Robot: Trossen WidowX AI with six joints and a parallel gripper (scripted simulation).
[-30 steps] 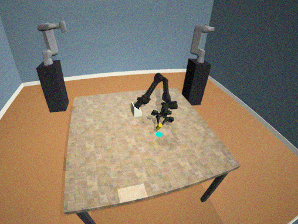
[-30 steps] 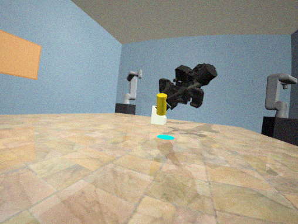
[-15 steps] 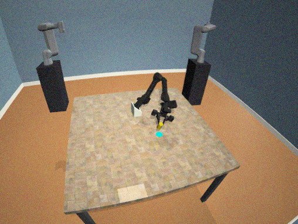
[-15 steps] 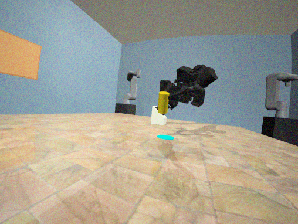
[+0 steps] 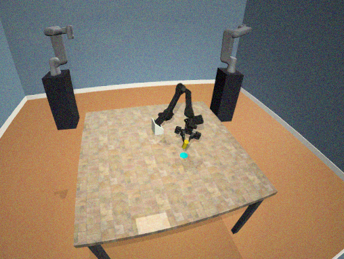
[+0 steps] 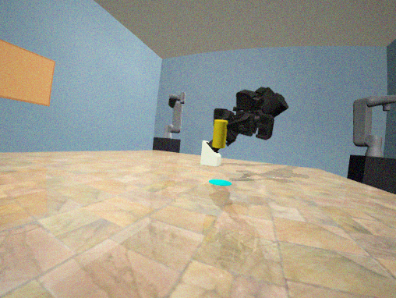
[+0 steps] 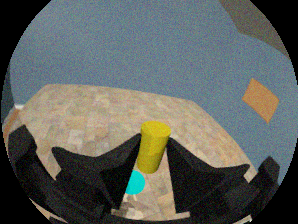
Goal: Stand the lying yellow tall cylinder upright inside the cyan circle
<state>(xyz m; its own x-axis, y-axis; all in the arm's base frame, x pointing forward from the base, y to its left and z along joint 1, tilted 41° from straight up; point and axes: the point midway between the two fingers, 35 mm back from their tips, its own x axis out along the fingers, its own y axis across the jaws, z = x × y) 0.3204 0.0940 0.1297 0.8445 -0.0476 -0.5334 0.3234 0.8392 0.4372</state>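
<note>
Now: gripper tip 2 cm past the cyan circle, 1 cm to the right of it and 14 cm above it. Also, from my gripper tip: yellow cylinder: 2 cm below.
</note>
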